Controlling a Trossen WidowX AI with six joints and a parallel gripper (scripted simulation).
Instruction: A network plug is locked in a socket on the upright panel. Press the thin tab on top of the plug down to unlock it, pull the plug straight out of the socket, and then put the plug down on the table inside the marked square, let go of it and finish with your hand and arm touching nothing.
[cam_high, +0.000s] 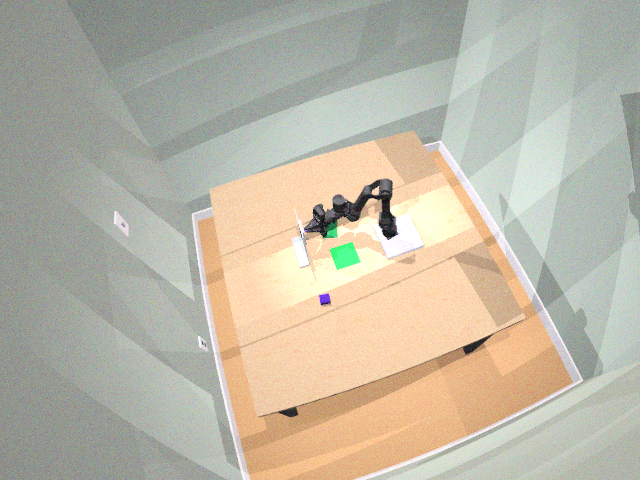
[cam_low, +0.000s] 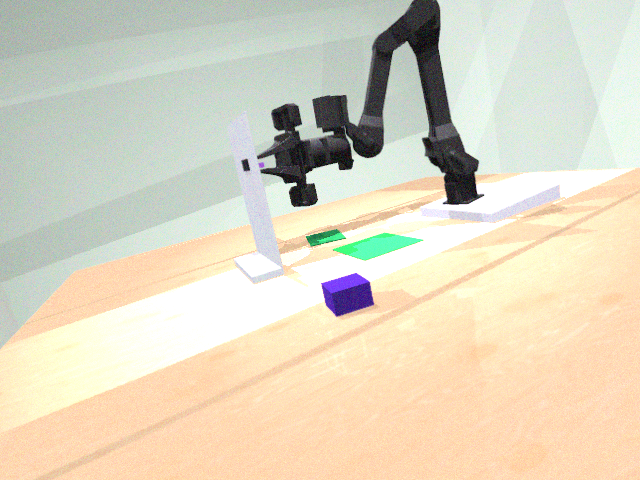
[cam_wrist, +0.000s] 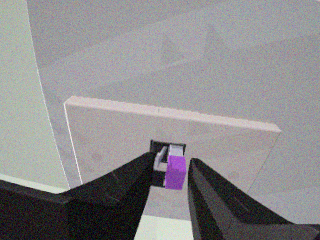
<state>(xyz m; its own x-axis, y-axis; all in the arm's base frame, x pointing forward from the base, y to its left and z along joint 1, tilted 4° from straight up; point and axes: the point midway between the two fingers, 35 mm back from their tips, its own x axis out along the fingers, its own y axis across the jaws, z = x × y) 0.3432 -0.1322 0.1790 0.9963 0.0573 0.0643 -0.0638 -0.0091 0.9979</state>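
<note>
Now: gripper tip 180 mm above the green marked square, 140 mm past it and 120 mm to the right of it. From my gripper tip the other things lie so: purple network plug right at my gripper tip; grey upright panel 60 mm below, 30 mm ahead.
</note>
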